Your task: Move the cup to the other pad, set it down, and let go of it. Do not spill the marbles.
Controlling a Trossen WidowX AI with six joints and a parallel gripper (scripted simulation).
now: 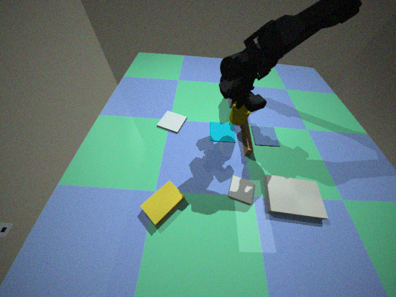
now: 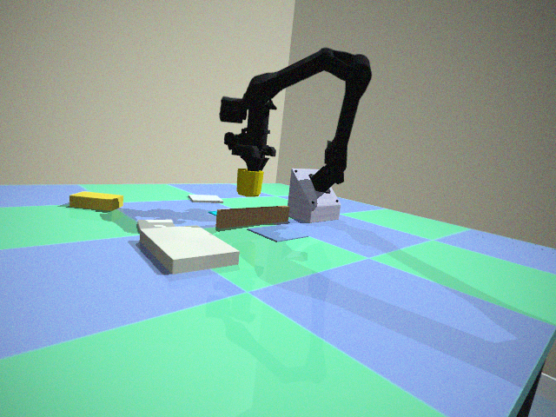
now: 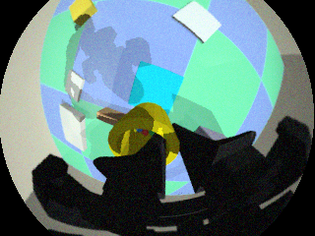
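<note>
Now: the cyan pad 30 mm ahead of my gripper tip, 30 mm to the right of it and 110 mm below it. From my gripper tip the other things lie so: yellow cup 20 mm ahead, 20 mm to the left; then blue-grey pad 20 mm ahead, 160 mm to the left, 110 mm below; then brown wooden bar 30 mm ahead, 70 mm to the left, 90 mm below.
</note>
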